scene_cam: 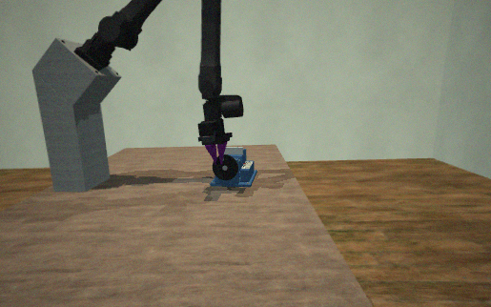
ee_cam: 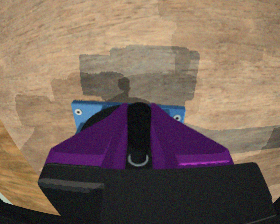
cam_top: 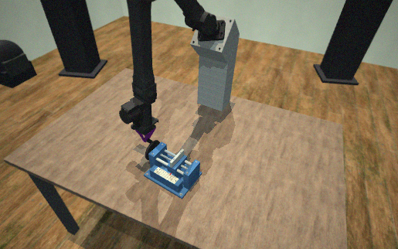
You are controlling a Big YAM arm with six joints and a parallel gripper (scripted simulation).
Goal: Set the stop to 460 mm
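My hand is 20 mm short of the black handwheel, 20 mm to the right of it and 10 mm above it. Round my hand: dark handle 10 mm ahead, 10 mm to the left; stop fixture 100 mm ahead, 140 mm to the left, 20 mm below.
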